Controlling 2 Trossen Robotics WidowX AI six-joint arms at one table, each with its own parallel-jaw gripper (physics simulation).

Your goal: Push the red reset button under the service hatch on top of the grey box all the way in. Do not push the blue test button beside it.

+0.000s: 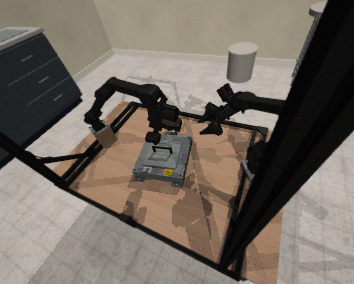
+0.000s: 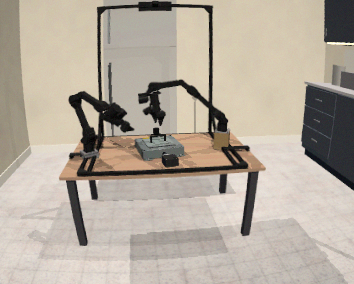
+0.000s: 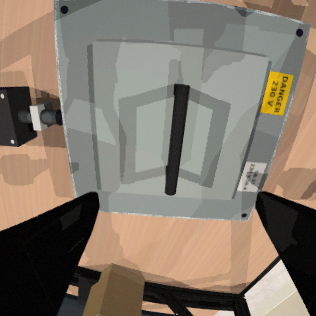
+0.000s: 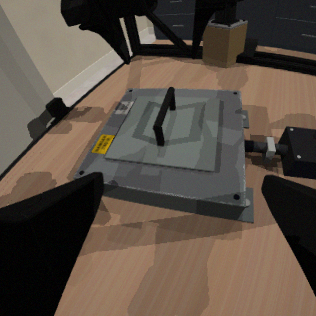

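Observation:
The grey box [image 1: 157, 176] [image 2: 160, 151] [image 3: 150, 206] [image 4: 160, 180] stands on the table. Its service hatch [image 3: 110, 65] [image 4: 190, 156] lies flat and closed on top, with a black bar handle [image 1: 162, 148] [image 3: 176, 145] [image 4: 165, 111] across it. The red reset button and the blue test button do not show; the closed hatch hides the surface under it. My left gripper [image 1: 153, 138] [image 2: 158, 121] [image 3: 177, 199] [image 4: 159, 59] is open and empty, above the box and pointing down. My right gripper [image 1: 202, 126] [image 2: 131, 128] [image 4: 184, 181] is open and empty, tilted toward the box from beside it, clear of it.
A black block [image 2: 170, 160] [image 3: 15, 117] [image 4: 300, 152] with a short connector sits at one side of the box. A tan block [image 1: 105, 136] [image 2: 221, 140] [image 3: 115, 292] [image 4: 225, 45] stands at the left arm's base. Black frame bars run along the table's edges.

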